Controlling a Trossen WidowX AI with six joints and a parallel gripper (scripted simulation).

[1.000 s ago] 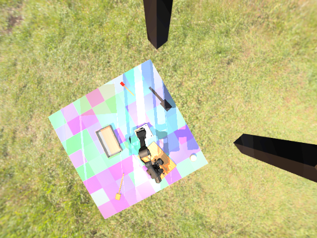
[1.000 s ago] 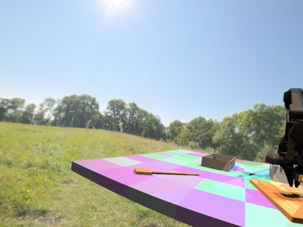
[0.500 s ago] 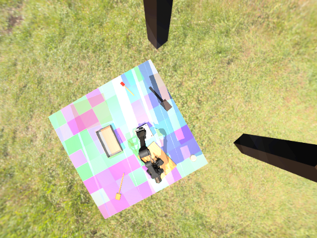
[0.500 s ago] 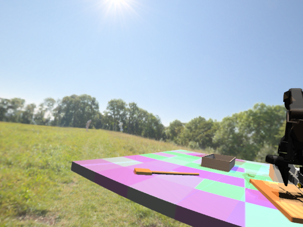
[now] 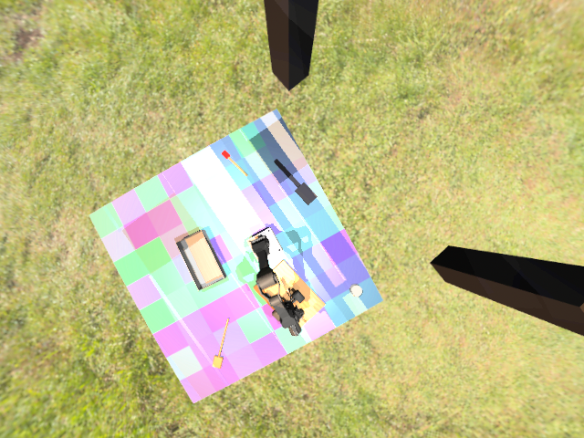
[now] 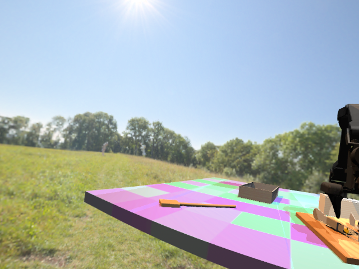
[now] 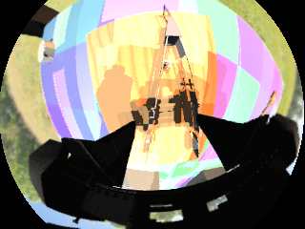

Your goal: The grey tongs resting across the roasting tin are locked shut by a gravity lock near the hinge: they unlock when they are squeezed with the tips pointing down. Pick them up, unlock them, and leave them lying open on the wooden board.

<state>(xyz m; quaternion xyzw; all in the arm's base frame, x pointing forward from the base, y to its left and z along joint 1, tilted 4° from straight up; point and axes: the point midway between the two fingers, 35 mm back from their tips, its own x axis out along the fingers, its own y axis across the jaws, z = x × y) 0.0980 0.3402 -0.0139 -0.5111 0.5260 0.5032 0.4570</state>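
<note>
My gripper tip is now 1 cm past the wooden board and 4 cm above it. The rest, counted from my gripper tip: roasting tin (23 cm ahead, 49 cm to the right, 2 cm below); dark spatula (46 cm behind, 47 cm to the right, 5 cm below); small white disc (32 cm behind, 22 cm to the left, 3 cm below).
</note>
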